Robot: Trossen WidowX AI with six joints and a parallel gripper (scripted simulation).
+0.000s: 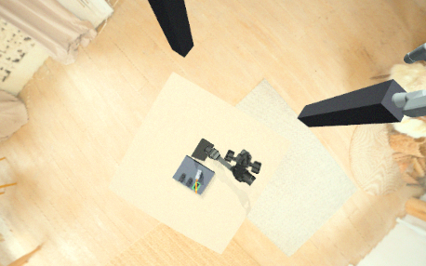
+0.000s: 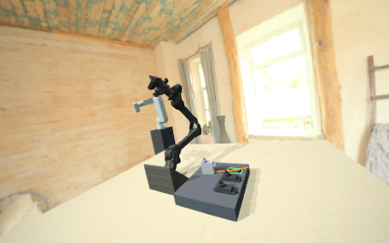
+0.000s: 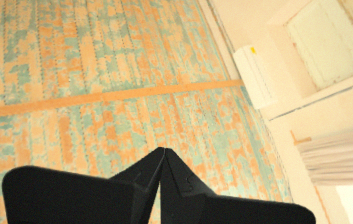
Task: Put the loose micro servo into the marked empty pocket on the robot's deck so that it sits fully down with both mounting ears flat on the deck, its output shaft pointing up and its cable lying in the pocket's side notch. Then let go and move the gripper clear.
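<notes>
My gripper tip is 390 mm short of the robot deck, 110 mm to the left of it and 600 mm above it.
</notes>
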